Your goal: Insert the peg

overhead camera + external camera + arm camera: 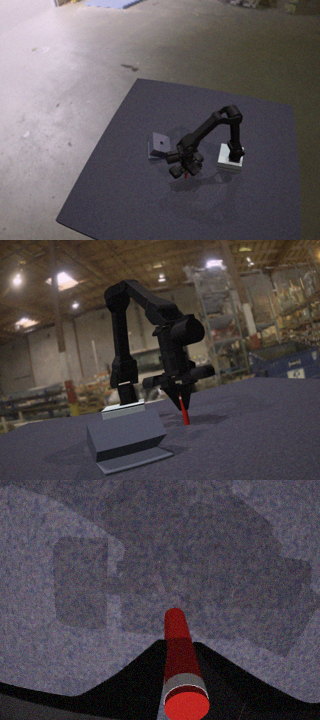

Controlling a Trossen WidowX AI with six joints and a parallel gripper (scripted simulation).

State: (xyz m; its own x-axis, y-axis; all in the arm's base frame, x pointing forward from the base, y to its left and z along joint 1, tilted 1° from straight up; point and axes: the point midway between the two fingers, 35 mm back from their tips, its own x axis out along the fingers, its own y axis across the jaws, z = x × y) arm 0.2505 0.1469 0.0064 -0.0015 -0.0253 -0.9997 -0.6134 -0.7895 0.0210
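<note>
My gripper tip is 20 cm short of the sloped panel and 15 cm to the left of it. The rest, counted from my gripper tip: red peg: 2 cm above; thin base plate: 21 cm ahead, 14 cm to the right, 4 cm below.
</note>
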